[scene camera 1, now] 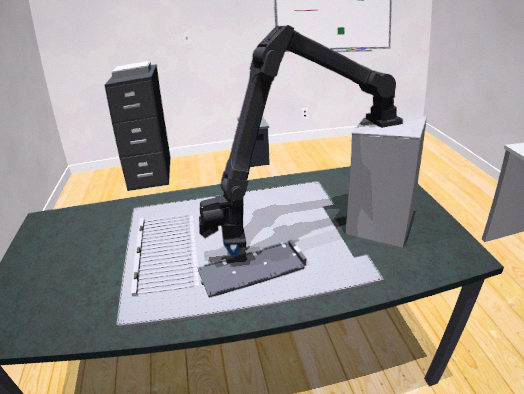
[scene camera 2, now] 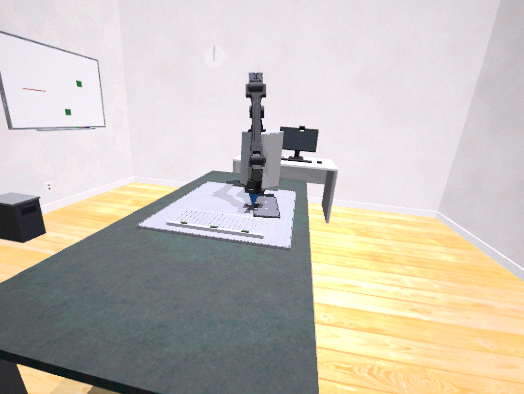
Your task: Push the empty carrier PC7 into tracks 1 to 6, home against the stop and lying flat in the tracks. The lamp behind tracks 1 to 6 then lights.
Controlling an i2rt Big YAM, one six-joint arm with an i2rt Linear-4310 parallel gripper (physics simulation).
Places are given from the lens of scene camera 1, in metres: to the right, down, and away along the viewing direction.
carrier PC7 [scene camera 1: 219,277]: -0.13, 0.24, 1.14
